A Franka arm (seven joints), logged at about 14 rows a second.
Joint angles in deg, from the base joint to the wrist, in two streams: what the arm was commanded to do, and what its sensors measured. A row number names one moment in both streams.
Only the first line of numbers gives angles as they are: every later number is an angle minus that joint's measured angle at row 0.
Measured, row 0:
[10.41, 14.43, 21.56, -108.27, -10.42, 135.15, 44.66]
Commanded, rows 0 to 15:
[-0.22, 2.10, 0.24, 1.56, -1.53, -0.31, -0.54]
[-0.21, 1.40, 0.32, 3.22, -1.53, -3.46, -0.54]
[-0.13, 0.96, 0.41, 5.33, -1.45, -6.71, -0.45]
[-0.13, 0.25, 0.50, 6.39, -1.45, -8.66, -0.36]
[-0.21, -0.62, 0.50, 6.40, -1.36, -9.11, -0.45]
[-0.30, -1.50, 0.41, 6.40, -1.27, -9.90, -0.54]
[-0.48, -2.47, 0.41, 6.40, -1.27, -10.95, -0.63]
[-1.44, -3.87, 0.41, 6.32, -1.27, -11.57, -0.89]
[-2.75, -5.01, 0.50, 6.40, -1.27, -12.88, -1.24]
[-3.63, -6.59, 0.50, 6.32, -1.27, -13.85, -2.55]
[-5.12, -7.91, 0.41, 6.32, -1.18, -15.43, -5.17]
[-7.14, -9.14, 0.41, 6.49, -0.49, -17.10, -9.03]
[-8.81, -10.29, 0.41, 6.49, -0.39, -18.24, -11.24]
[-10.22, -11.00, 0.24, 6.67, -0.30, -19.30, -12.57]
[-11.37, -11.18, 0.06, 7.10, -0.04, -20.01, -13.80]
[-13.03, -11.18, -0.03, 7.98, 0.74, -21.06, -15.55]
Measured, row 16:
[-10.52, -10.77, -0.45, 7.15, -0.02, -19.39, -12.55]
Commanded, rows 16 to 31:
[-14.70, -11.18, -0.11, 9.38, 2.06, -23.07, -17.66]
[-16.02, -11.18, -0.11, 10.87, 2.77, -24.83, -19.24]
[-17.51, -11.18, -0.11, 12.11, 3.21, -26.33, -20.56]
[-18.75, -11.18, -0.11, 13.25, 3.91, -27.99, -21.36]
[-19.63, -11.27, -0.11, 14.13, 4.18, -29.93, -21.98]
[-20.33, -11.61, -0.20, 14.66, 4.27, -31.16, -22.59]
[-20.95, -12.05, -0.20, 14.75, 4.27, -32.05, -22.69]
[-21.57, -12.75, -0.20, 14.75, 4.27, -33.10, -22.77]
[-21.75, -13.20, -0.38, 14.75, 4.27, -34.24, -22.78]
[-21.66, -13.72, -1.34, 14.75, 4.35, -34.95, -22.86]
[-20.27, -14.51, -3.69, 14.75, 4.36, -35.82, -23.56]
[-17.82, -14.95, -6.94, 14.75, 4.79, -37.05, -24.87]
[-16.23, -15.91, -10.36, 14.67, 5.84, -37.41, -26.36]
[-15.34, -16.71, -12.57, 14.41, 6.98, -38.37, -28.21]
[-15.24, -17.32, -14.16, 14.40, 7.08, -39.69, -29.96]
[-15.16, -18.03, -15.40, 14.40, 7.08, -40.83, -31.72]
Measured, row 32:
[-15.73, -16.18, -12.87, 14.90, 5.65, -38.87, -28.15]
